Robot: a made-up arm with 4 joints. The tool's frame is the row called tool.
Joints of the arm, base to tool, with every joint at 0 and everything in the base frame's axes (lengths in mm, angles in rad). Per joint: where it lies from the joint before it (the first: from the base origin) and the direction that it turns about. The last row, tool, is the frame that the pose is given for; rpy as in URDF.
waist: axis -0.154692 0.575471 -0.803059 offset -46 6 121.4
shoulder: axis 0 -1 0 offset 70.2 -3.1 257.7
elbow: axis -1 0 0 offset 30 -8.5 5
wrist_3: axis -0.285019 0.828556 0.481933 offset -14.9 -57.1 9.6
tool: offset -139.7 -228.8 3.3 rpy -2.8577 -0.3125 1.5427
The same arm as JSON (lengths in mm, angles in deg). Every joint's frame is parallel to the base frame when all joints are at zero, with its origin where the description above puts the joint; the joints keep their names.
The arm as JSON. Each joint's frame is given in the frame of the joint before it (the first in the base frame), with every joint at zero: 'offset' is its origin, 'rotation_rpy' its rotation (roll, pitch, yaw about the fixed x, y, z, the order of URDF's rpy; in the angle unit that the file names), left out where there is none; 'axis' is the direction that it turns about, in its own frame. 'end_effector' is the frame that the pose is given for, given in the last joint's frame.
{"length_unit": "mm", "angle_unit": "deg", "chain": [
  {"id": "waist", "offset": [-46.0, 6.0, 121.4], "axis": [-0.154692, 0.575471, -0.803059]},
  {"id": "shoulder", "offset": [70.2, -3.1, 257.7], "axis": [0.0, -1.0, 0.0]},
  {"id": "elbow", "offset": [30.0, -8.5, 5.0], "axis": [-1.0, 0.0, 0.0]},
  {"id": "wrist_3", "offset": [-14.9, -57.1, 9.6], "axis": [-0.284996, 0.828587, 0.481893]}
], "end_effector": {"offset": [-139.7, -228.8, 3.3], "rotation_rpy": [-163.73, -17.9, 88.39]}}

